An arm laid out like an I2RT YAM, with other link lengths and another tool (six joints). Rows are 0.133 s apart.
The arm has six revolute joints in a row. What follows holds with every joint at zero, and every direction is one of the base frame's.
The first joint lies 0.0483 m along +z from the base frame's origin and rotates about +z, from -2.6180 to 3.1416 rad.
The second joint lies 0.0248 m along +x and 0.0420 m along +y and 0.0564 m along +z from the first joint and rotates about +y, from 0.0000 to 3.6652 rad.
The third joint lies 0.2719 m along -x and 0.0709 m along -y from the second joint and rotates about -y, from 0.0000 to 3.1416 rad.
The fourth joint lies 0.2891 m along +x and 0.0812 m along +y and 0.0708 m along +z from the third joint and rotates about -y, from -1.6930 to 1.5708 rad.
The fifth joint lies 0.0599 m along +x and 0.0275 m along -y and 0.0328 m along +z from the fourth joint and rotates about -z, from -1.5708 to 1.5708 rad.
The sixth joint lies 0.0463 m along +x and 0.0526 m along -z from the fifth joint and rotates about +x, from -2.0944 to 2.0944 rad.
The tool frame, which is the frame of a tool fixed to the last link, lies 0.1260 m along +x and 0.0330 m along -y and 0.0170 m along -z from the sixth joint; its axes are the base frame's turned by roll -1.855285, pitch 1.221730 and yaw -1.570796 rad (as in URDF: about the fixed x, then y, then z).
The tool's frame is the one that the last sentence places.
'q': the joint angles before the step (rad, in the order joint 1, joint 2, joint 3, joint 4, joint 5, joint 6). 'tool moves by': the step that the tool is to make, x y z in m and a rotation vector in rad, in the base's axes. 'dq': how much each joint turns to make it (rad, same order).
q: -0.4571 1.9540 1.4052 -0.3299 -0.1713 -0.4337
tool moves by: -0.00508 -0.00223 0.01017 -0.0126 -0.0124 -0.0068
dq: -0.0063 -0.0328 -0.0164 -0.0003 0.0047 -0.0034
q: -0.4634 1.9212 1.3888 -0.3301 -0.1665 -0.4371
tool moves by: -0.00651 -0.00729 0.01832 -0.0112 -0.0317 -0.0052
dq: -0.0223 -0.0465 -0.0128 -0.0021 -0.0147 -0.0100
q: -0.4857 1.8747 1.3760 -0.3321 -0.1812 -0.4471
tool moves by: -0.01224 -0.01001 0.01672 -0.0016 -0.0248 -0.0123
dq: -0.0351 -0.0506 -0.0169 -0.0131 -0.0233 -0.0097
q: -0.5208 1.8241 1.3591 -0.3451 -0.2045 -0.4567
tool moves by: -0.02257 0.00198 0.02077 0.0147 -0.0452 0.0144
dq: -0.0408 -0.1087 -0.0738 -0.0072 -0.0643 -0.0148
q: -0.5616 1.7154 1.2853 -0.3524 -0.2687 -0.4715
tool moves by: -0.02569 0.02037 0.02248 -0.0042 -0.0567 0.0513
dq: -0.0179 -0.1571 -0.1174 0.0015 -0.0687 -0.0295
